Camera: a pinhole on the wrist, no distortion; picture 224 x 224 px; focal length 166.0 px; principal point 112.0 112.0 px. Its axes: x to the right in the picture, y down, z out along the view. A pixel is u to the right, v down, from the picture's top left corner.
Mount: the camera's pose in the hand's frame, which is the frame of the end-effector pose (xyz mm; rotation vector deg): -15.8 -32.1 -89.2 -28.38 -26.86 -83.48
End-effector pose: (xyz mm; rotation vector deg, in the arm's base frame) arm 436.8 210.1 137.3 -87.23 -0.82 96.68
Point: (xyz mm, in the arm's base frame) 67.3 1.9 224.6
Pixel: 75 36
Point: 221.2 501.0 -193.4
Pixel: outside the picture
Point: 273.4 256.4 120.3
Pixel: 151 137
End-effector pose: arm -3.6 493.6 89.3 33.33 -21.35 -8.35
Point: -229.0 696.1 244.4
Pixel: 46 15
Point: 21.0 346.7 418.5
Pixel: 185 182
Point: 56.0 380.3 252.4
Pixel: 208 217
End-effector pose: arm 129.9 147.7 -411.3 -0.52 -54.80 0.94
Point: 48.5 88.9 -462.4
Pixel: outside the picture
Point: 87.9 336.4 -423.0
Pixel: 28 107
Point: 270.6 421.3 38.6
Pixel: outside the picture
